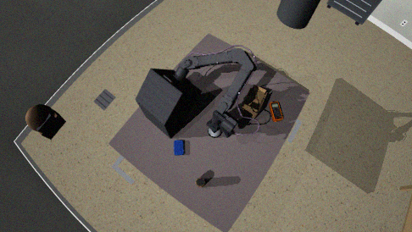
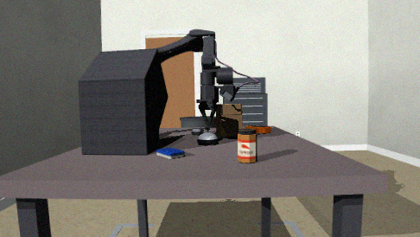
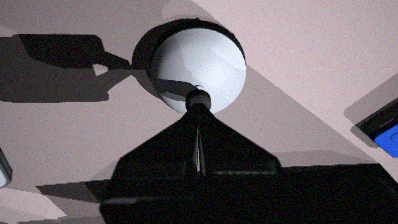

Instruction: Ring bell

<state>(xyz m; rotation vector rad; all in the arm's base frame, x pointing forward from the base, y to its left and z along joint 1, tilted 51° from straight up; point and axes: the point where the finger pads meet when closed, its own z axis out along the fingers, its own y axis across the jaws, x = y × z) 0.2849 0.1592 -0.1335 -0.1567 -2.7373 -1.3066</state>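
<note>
My hand is 3 cm above the dark button. The rest, counted from my hand: brown cardboard box (6 cm ahead, 29 cm to the left, 2 cm below); bell (4 cm below); blue block (9 cm behind, 22 cm to the right, 7 cm below).
</note>
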